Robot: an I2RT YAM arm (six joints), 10 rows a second.
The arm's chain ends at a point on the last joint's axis. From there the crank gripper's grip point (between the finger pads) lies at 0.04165 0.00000 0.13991 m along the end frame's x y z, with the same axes.
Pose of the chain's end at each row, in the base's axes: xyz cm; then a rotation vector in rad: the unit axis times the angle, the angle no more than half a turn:
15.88 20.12 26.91 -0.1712 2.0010 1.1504
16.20 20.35 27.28 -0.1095 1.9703 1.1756
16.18 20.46 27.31 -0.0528 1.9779 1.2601
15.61 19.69 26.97 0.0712 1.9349 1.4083
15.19 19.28 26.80 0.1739 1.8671 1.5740
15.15 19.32 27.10 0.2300 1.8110 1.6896
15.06 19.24 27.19 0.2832 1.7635 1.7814
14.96 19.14 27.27 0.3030 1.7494 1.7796
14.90 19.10 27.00 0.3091 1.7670 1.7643
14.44 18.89 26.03 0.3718 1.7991 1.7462
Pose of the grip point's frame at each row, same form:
21.14 32.04 20.33 -0.1712 2.0010 1.1504
21.86 32.38 21.25 -0.1095 1.9703 1.1756
21.41 32.92 21.79 -0.0528 1.9779 1.2601
20.67 32.78 22.94 0.0712 1.9349 1.4083
19.97 32.89 24.58 0.1739 1.8671 1.5740
19.68 33.17 26.20 0.2300 1.8110 1.6896
19.45 33.16 27.36 0.2832 1.7635 1.7814
19.58 32.98 27.57 0.3030 1.7494 1.7796
19.57 32.93 27.05 0.3091 1.7670 1.7643
19.42 32.61 25.71 0.3718 1.7991 1.7462

